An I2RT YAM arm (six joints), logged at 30 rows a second.
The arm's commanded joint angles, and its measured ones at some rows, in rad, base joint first. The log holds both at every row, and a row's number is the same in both.
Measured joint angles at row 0:
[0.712 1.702 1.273 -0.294 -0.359 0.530]
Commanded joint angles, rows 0 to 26:
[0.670 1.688 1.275 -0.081 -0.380 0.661]
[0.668 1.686 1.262 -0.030 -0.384 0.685]
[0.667 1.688 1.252 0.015 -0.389 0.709]
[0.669 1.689 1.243 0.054 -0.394 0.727]
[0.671 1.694 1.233 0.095 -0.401 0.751]
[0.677 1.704 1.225 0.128 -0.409 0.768]
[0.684 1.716 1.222 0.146 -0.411 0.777]
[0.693 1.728 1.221 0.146 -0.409 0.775]
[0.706 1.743 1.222 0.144 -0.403 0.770]
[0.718 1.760 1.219 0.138 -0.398 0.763]
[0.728 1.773 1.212 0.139 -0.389 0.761]
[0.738 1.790 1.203 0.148 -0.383 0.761]
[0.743 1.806 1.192 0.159 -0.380 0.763]
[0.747 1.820 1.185 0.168 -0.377 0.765]
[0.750 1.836 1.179 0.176 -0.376 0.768]
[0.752 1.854 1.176 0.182 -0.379 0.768]
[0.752 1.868 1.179 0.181 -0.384 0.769]
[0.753 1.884 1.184 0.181 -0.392 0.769]
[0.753 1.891 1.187 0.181 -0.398 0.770]
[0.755 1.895 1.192 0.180 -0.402 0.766]
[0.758 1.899 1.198 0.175 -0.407 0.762]
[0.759 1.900 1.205 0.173 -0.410 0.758]
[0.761 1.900 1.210 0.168 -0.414 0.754]
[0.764 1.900 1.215 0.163 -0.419 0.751]
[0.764 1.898 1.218 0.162 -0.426 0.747]
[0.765 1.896 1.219 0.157 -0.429 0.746]
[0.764 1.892 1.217 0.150 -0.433 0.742]
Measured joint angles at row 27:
[0.758 1.922 1.202 0.128 -0.407 0.753]
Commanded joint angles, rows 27 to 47:
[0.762 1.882 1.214 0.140 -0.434 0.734]
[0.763 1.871 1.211 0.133 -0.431 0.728]
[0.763 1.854 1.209 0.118 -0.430 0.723]
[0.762 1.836 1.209 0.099 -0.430 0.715]
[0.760 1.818 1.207 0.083 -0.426 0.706]
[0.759 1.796 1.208 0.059 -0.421 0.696]
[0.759 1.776 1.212 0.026 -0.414 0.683]
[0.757 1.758 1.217 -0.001 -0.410 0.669]
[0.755 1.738 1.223 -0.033 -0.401 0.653]
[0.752 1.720 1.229 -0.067 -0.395 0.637]
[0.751 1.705 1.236 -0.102 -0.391 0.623]
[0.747 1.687 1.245 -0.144 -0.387 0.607]
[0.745 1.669 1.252 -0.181 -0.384 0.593]
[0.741 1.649 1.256 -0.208 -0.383 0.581]
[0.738 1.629 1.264 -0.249 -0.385 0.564]
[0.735 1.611 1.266 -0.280 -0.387 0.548]
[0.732 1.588 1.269 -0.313 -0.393 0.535]
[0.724 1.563 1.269 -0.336 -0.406 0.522]
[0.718 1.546 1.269 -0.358 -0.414 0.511]
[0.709 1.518 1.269 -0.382 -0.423 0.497]
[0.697 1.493 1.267 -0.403 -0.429 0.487]
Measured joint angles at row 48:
[0.723 1.569 1.247 -0.291 -0.405 0.557]
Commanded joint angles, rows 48 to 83:
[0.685 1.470 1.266 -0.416 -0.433 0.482]
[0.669 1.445 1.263 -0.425 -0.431 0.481]
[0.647 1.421 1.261 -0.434 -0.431 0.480]
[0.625 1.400 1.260 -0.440 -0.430 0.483]
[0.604 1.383 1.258 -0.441 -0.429 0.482]
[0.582 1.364 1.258 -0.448 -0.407 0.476]
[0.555 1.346 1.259 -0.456 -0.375 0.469]
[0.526 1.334 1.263 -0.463 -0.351 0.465]
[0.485 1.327 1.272 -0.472 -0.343 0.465]
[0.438 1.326 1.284 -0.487 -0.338 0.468]
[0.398 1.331 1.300 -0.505 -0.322 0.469]
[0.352 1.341 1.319 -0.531 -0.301 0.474]
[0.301 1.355 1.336 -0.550 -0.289 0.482]
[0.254 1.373 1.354 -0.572 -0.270 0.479]
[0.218 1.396 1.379 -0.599 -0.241 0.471]
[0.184 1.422 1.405 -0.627 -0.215 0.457]
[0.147 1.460 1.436 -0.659 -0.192 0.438]
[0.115 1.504 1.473 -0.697 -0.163 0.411]
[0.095 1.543 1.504 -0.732 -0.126 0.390]
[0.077 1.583 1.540 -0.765 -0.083 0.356]
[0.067 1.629 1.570 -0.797 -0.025 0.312]
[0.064 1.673 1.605 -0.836 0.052 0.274]
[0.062 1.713 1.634 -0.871 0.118 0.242]
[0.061 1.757 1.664 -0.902 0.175 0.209]
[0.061 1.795 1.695 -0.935 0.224 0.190]
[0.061 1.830 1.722 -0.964 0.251 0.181]
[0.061 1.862 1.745 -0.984 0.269 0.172]
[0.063 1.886 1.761 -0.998 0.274 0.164]
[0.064 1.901 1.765 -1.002 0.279 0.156]
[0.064 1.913 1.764 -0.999 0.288 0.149]
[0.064 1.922 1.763 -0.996 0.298 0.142]
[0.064 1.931 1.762 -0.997 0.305 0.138]
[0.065 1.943 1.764 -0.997 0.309 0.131]
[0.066 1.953 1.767 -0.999 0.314 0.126]
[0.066 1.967 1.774 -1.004 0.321 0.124]
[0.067 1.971 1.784 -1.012 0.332 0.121]
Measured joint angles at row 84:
[0.059 1.972 1.739 -0.980 0.265 0.157]
